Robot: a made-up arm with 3 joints. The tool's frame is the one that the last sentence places.
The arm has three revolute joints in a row. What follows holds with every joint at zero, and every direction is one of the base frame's. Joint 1 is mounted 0.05 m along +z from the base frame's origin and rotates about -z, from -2.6 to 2.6 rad. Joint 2 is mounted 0.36 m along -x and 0.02 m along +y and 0.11 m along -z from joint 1 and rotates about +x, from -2.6 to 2.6 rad. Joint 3 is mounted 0.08 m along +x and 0.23 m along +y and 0.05 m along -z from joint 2 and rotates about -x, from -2.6 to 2.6 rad. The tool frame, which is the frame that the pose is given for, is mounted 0.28 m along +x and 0.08 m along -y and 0.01 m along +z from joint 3; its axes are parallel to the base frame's.
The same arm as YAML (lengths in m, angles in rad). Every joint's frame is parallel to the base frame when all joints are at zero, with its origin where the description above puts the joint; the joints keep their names.
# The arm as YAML. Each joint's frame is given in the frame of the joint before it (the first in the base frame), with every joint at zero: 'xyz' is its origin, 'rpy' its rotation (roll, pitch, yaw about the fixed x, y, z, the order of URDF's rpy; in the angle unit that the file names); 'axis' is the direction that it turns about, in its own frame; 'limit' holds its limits. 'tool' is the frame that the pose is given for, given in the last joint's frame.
units:
  length: m
  angle: rad
joints:
  - name: joint 1
    type: revolute
    origin:
      xyz: [0.0, 0.0, 0.05]
      rpy: [0.0, 0.0, 0.0]
    axis: [0.0, 0.0, -1.0]
    limit:
      lower: -2.6
      upper: 2.6
  - name: joint 2
    type: revolute
    origin:
      xyz: [-0.36, 0.02, -0.11]
      rpy: [0.0, 0.0, 0.0]
    axis: [1.0, 0.0, 0.0]
    limit:
      lower: -2.6
      upper: 2.6
  - name: joint 3
    type: revolute
    origin:
      xyz: [0.08, 0.23, -0.05]
      rpy: [0.0, 0.0, 0.0]
    axis: [-1.0, 0.0, 0.0]
    limit:
      lower: -2.6
      upper: 2.6
tool:
  origin:
    xyz: [0.28, -0.08, 0.01]
    rpy: [0.0, 0.0, 0.0]

